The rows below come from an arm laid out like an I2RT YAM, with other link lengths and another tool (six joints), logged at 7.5 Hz.
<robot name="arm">
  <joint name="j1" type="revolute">
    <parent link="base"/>
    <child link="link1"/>
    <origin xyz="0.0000 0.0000 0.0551" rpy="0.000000 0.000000 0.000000"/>
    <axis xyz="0 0 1"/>
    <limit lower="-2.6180" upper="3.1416"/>
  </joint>
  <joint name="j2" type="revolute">
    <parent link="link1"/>
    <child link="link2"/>
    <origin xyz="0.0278 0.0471 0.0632" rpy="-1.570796 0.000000 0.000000"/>
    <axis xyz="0 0 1"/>
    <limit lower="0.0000" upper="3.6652"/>
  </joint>
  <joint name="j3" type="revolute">
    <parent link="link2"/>
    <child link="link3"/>
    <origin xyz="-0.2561 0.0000 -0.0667" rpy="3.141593 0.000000 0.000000"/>
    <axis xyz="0 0 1"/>
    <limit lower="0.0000" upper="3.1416"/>
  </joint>
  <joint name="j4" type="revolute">
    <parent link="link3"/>
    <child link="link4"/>
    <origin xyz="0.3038 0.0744 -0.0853" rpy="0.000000 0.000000 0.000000"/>
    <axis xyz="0 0 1"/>
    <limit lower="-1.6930" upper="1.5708"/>
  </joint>
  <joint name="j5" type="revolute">
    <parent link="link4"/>
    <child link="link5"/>
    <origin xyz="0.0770 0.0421 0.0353" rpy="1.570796 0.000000 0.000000"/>
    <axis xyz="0 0 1"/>
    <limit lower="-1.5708" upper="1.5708"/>
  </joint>
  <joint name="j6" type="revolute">
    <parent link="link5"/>
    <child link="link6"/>
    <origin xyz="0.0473 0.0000 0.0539" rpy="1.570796 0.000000 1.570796"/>
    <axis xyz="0 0 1"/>
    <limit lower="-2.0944" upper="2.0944"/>
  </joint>
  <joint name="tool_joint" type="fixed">
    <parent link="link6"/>
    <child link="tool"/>
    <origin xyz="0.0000 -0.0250 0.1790" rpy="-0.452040 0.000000 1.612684"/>
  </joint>
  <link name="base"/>
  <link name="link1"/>
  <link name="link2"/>
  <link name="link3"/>
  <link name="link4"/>
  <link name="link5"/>
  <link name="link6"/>
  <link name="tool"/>
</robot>
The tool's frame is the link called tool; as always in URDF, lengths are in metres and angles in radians.
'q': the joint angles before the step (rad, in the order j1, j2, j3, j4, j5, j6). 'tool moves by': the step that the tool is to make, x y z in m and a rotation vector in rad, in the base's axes. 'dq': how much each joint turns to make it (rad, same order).
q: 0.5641, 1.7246, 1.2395, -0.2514, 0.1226, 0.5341
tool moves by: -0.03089, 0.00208, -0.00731, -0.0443, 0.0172, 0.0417
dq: 0.0369, -0.0680, -0.0745, -0.0292, 0.0153, -0.0236
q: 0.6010, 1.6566, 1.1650, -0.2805, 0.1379, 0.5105
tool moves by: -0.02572, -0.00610, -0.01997, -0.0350, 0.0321, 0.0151
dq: 0.0222, -0.0466, -0.0836, -0.0091, 0.0122, -0.0021
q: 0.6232, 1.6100, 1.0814, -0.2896, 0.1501, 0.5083
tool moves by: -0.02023, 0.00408, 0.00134, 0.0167, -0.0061, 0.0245
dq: 0.0261, -0.0655, -0.0703, 0.0184, -0.0060, 0.0080
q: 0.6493, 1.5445, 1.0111, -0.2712, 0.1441, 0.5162
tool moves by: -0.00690, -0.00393, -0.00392, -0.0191, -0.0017, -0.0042
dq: 0.0114, -0.0174, -0.0252, -0.0025, 0.0225, 0.0002
